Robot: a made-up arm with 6 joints.
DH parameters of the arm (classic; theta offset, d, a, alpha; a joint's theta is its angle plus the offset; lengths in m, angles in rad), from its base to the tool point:
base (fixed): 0 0 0.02 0
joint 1: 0 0.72 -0.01 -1.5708
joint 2: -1.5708 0 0.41 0
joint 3: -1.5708 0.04 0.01 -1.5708
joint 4: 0 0.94 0.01 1.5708
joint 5: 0 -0.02 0.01 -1.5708
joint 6: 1.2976 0.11 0 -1.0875
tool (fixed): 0.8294 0 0 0
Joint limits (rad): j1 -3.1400..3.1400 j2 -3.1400..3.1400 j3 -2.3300..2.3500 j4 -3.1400..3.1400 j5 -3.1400..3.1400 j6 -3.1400..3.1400
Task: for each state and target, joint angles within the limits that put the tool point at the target. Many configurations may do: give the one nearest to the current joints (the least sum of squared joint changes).
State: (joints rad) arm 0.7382 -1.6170 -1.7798 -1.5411 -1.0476 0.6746
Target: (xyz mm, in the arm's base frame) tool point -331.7 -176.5 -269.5
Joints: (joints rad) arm 0.8501 -1.5703 -1.5951 -1.5549 -1.0027 0.6746
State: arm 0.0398 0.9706 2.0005 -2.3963 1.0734 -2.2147
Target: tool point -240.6 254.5 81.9
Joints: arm -0.8325 1.8439 2.3500 -2.2660 1.9227 -2.2147
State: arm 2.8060 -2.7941 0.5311 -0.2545 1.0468 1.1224
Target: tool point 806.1 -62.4 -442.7
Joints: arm 3.0629 -2.8448 0.3560 -0.2800 0.9484 1.1224
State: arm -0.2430 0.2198 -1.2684 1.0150 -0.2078 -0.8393
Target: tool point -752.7 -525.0 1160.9
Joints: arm 0.5749 0.2825 -1.7837 0.9997 -0.3689 -0.8393
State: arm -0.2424 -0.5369 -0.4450 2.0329 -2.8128 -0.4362
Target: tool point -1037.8 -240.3 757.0
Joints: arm 0.2405 -0.7643 -1.1491 1.9986 -2.8438 -0.4362
